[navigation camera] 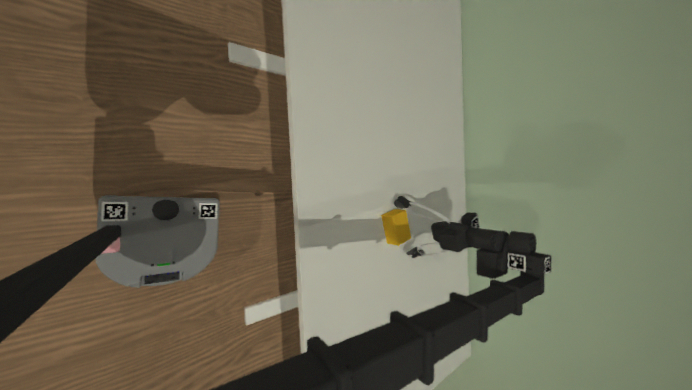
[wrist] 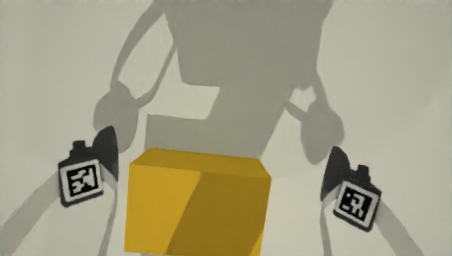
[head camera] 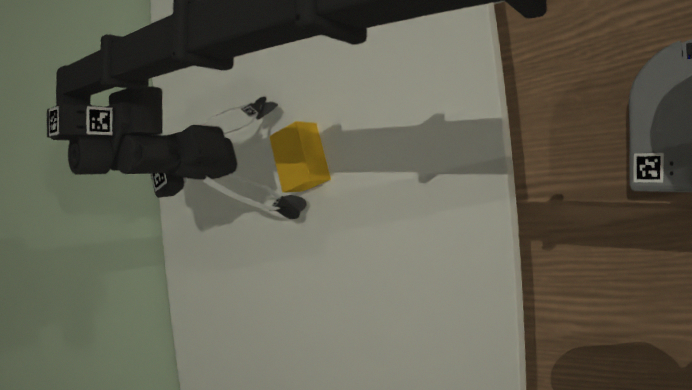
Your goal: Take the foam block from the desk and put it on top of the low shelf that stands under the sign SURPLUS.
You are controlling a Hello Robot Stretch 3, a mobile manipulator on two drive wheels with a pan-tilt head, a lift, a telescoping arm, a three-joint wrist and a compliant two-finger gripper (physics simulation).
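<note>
The foam block is a yellow-orange box on the pale desk. My gripper is open, its fingers pointing down over the desk, one toward each end of the block. In the wrist view the block lies between the two fingers, close beside the left one, with a wider gap to the right one. The block's lower edge is cut off there. The low shelf and the sign SURPLUS do not show in these views.
My dark telescoping arm reaches across above the desk. My grey base stands on the wood floor beside the desk's long edge. A green surface borders the desk's far side. White desk legs show near the floor.
</note>
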